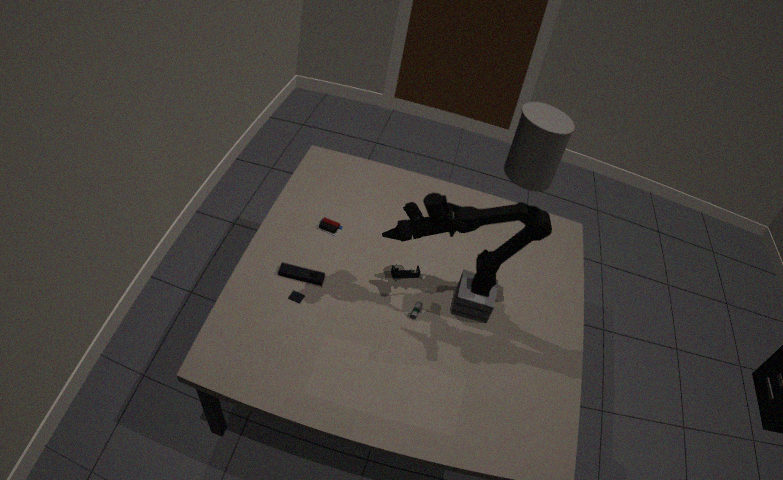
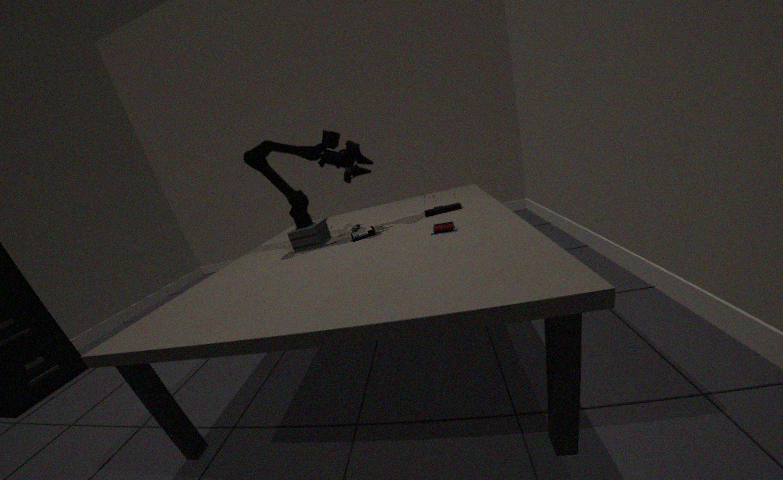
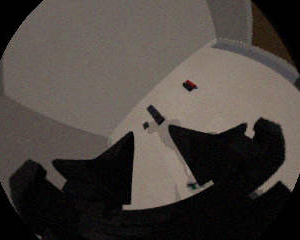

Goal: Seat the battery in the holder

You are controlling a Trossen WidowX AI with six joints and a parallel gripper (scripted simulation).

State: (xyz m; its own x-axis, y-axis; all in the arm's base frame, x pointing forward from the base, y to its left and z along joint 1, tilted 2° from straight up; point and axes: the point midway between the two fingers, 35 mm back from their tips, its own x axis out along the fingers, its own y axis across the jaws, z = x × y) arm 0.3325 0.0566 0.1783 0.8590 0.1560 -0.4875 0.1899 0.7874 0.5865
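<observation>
Right now the battery is 160 mm behind my gripper tip, 50 mm to the left of it and 250 mm below it. The rest, counted from my gripper tip: battery door: 240 mm ahead, 140 mm to the left, 260 mm below; black remote: 250 mm ahead, 50 mm to the left, 250 mm below.
</observation>
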